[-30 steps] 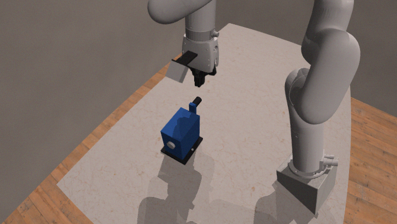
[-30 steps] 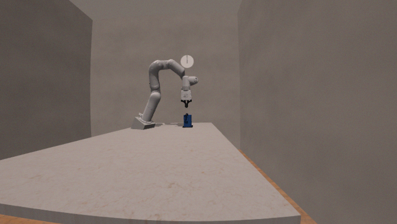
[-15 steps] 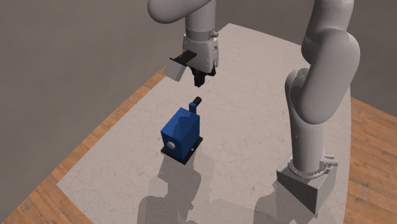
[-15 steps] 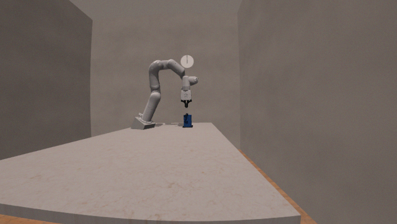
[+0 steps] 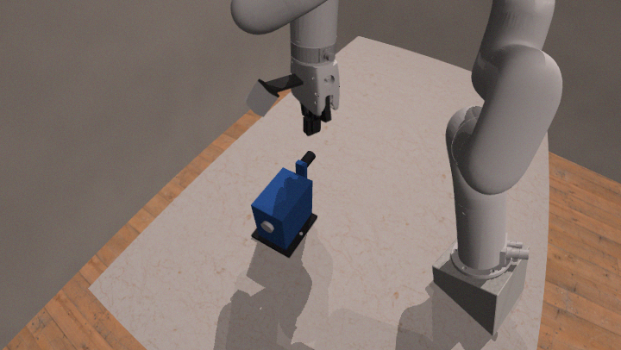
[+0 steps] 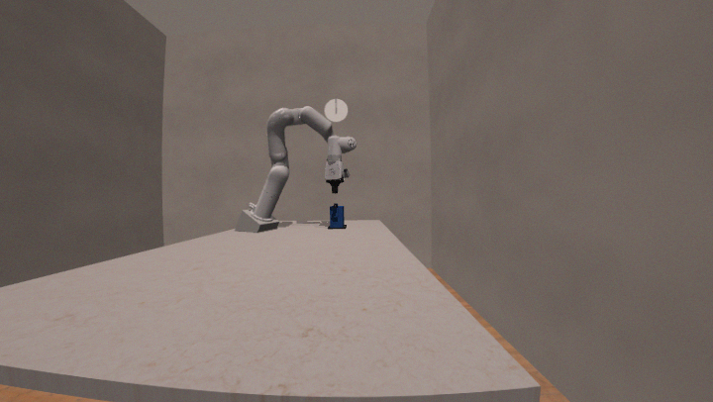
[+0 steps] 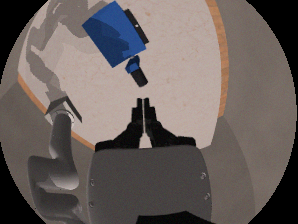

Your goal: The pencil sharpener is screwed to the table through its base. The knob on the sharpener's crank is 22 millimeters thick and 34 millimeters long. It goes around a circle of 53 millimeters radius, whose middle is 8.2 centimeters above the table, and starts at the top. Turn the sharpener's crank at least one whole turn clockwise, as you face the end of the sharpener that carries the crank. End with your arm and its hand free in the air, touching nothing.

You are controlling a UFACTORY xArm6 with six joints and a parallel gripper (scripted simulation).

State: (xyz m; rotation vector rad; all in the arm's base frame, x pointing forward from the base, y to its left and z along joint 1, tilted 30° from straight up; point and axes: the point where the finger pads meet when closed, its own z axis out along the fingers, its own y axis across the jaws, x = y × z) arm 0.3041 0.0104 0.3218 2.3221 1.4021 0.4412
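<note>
My gripper is now 90 mm above the black knob and 20 mm to the right of it.
</note>
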